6 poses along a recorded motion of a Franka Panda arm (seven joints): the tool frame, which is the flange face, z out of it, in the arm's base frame.
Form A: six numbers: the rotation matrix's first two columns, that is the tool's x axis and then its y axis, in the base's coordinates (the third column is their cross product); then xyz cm.
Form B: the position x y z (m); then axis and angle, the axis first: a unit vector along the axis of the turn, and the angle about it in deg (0 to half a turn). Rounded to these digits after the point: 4 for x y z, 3 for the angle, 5 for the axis.
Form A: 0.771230 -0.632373 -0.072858 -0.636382 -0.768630 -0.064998 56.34 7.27 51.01
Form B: 0.5634 0.0727 0.5101 -0.94096 0.33771 0.02336 175.077
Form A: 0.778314 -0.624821 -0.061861 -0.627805 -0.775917 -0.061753 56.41 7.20 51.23
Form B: 0.5641 0.0720 0.5123 -0.94286 0.33265 0.01893 175.479
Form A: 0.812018 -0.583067 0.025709 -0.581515 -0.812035 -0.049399 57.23 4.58 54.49
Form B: 0.5723 0.0458 0.5449 -0.95183 0.30600 -0.01981 177.755
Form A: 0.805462 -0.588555 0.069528 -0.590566 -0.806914 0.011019 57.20 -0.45 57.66
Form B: 0.5720 -0.0045 0.5766 0.95011 -0.31034 0.03136 178.162
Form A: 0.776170 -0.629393 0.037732 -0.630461 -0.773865 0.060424 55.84 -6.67 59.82
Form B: 0.5584 -0.0667 0.5982 0.94231 -0.33465 0.00768 176.011
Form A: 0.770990 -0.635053 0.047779 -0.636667 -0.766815 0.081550 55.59 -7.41 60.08
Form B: 0.5559 -0.0741 0.6008 0.94088 -0.33864 0.00869 174.669
